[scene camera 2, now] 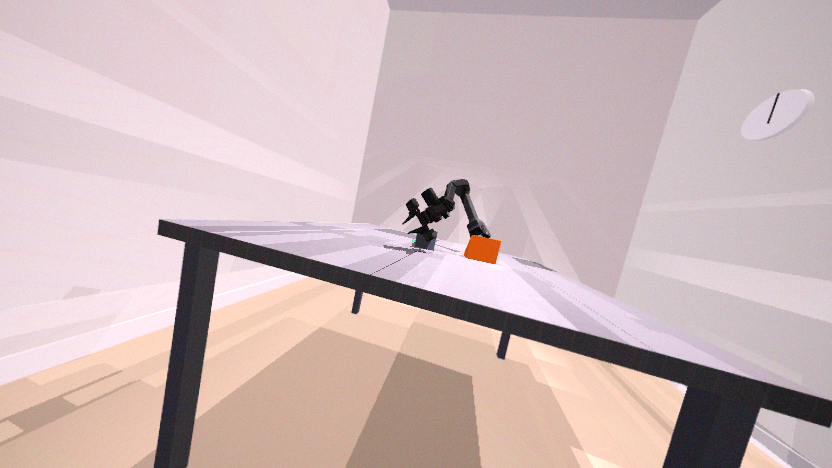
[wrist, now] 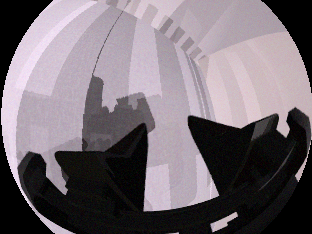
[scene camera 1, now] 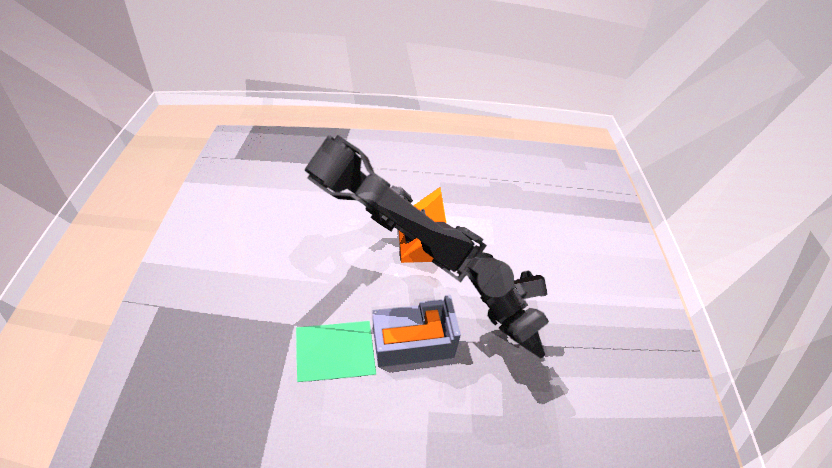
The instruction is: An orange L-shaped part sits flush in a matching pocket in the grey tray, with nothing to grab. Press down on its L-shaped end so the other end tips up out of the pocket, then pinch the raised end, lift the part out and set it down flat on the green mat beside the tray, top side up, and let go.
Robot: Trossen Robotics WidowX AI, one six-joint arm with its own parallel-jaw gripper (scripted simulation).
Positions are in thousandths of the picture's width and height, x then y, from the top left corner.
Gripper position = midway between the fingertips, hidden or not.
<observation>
In view: the gripper (scene camera 1: 647,755), an orange L-shaped part (scene camera 1: 520,704) and a green mat (scene camera 1: 402,751).
The gripper shows as well in scene camera 2 (scene camera 2: 486,488) and in the wrist view (wrist: 537,532). The wrist view misses the orange L-shaped part: it is out of frame.
</observation>
